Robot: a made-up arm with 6 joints. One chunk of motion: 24 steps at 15 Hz.
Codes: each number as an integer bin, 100 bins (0 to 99) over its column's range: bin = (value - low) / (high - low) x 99, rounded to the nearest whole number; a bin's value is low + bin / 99 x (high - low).
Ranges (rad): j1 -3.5..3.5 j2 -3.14..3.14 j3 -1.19..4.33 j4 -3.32..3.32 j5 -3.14..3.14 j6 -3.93..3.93
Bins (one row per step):
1: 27 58 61 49 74 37
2: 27 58 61 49 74 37
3: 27 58 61 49 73 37
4: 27 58 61 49 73 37
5: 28 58 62 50 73 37
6: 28 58 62 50 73 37
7: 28 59 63 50 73 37
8: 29 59 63 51 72 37
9: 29 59 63 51 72 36
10: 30 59 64 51 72 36
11: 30 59 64 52 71 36
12: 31 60 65 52 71 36
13: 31 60 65 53 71 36
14: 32 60 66 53 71 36
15: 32 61 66 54 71 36
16: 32 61 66 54 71 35
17: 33 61 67 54 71 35
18: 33 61 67 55 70 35
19: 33 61 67 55 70 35
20: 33 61 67 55 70 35
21: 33 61 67 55 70 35
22: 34 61 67 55 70 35
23: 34 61 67 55 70 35
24: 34 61 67 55 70 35
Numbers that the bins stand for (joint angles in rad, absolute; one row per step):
1: -1.5909 0.5392 2.2112 -0.0335 1.5541 -0.9924
2: -1.5909 0.5392 2.2112 -0.0335 1.5541 -0.9924
3: -1.5909 0.5392 2.2112 -0.0335 1.4907 -0.9924
4: -1.5909 0.5392 2.2112 -0.0335 1.4907 -0.9924
5: -1.5202 0.5392 2.2670 0.0335 1.4907 -0.9924
6: -1.5202 0.5392 2.2670 0.0335 1.4907 -0.9924
7: -1.5202 0.6026 2.3227 0.0335 1.4907 -0.9924
8: -1.4495 0.6026 2.3227 0.1006 1.4273 -0.9924
9: -1.4495 0.6026 2.3227 0.1006 1.4273 -1.0718
10: -1.3788 0.6026 2.3785 0.1006 1.4273 -1.0718
11: -1.3788 0.6026 2.3785 0.1677 1.3638 -1.0718
12: -1.3081 0.6661 2.4342 0.1677 1.3638 -1.0718
13: -1.3081 0.6661 2.4342 0.2347 1.3638 -1.0718
14: -1.2374 0.6661 2.4900 0.2347 1.3638 -1.0718
15: -1.2374 0.7295 2.4900 0.3018 1.3638 -1.0718
16: -1.2374 0.7295 2.4900 0.3018 1.3638 -1.1512
17: -1.1667 0.7295 2.5458 0.3018 1.3638 -1.1512
18: -1.1667 0.7295 2.5458 0.3689 1.3004 -1.1512
19: -1.1667 0.7295 2.5458 0.3689 1.3004 -1.1512
20: -1.1667 0.7295 2.5458 0.3689 1.3004 -1.1512
21: -1.1667 0.7295 2.5458 0.3689 1.3004 -1.1512
22: -1.0960 0.7295 2.5458 0.3689 1.3004 -1.1512
23: -1.0960 0.7295 2.5458 0.3689 1.3004 -1.1512
24: -1.0960 0.7295 2.5458 0.3689 1.3004 -1.1512

